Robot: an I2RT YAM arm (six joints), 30 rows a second.
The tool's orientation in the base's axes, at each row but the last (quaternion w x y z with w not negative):
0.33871, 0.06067, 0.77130, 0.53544
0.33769, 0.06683, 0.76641, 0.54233
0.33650, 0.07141, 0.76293, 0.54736
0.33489, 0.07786, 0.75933, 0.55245
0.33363, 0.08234, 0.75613, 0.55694
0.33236, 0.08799, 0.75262, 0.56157
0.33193, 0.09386, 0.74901, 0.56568
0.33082, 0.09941, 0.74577, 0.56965
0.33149, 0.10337, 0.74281, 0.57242
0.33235, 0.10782, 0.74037, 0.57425
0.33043, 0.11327, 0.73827, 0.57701
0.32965, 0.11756, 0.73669, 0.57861
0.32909, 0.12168, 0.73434, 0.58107
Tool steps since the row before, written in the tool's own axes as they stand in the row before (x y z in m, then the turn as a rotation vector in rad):
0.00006, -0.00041, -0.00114, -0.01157, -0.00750, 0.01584
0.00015, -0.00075, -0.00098, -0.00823, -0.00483, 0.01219
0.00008, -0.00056, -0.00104, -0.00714, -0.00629, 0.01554
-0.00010, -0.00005, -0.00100, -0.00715, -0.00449, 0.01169
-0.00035, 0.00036, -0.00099, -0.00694, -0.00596, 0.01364
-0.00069, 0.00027, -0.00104, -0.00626, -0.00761, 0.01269
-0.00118, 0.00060, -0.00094, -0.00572, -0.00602, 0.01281
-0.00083, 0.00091, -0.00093, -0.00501, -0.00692, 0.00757
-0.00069, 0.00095, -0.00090, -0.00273, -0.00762, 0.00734
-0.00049, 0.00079, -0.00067, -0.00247, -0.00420, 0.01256
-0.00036, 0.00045, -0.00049, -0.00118, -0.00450, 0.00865
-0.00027, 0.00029, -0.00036, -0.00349, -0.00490, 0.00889
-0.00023, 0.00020, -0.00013, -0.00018, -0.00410, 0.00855
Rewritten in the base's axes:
-0.00061, -0.00104, -0.00016, 0.02015, 0.00401, -0.00433
-0.00049, -0.00100, -0.00054, 0.01475, 0.00378, -0.00281
-0.00053, -0.00100, -0.00035, 0.01628, 0.00637, -0.00516
-0.00051, -0.00085, 0.00016, 0.01354, 0.00401, -0.00291
-0.00041, -0.00082, 0.00062, 0.01491, 0.00511, -0.00462
-0.00016, -0.00107, 0.00068, 0.01422, 0.00413, -0.00625
0.00019, -0.00114, 0.00114, 0.01350, 0.00504, -0.00503
-0.00014, -0.00086, 0.00127, 0.00999, 0.00101, -0.00543
-0.00024, -0.00076, 0.00124, 0.00828, 0.00182, -0.00690
-0.00022, -0.00054, 0.00099, 0.01054, 0.00711, -0.00446
-0.00013, -0.00044, 0.00060, 0.00721, 0.00469, -0.00475
-0.00008, -0.00034, 0.00040, 0.00918, 0.00347, -0.00434
0.00005, -0.00017, 0.00028, 0.00631, 0.00530, -0.00469

